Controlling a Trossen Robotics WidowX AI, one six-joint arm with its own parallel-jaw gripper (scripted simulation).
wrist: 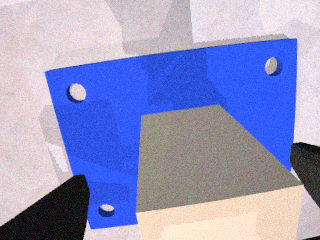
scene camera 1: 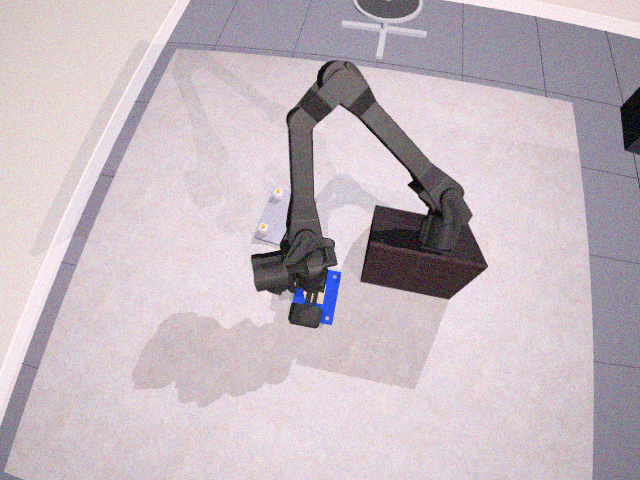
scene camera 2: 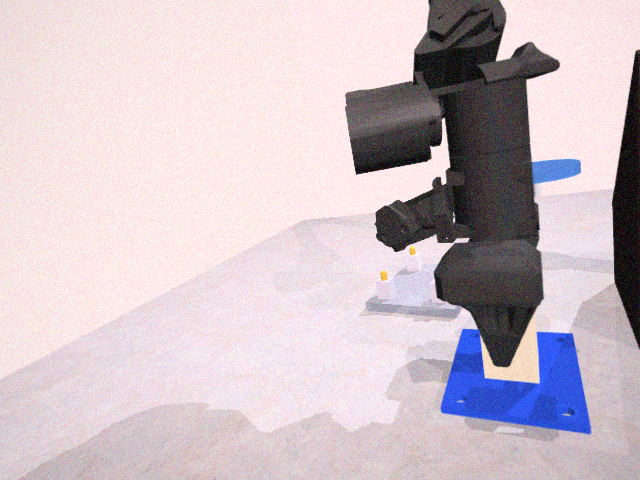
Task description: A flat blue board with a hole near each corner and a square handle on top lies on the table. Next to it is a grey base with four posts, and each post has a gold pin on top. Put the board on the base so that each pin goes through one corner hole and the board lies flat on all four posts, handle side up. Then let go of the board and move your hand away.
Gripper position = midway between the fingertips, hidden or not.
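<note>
You'd find a blue board [scene camera 2: 543, 381] here, and scene camera 1 shows the blue board [scene camera 1: 326, 301] too. There's also a grey base [scene camera 2: 413, 296], and I see the grey base [scene camera 1: 275, 214] as well. My gripper [scene camera 2: 505, 335] is open and holds nothing. The wrist view has my gripper [wrist: 191, 169] too, and scene camera 1 also shows my gripper [scene camera 1: 313, 291].
</note>
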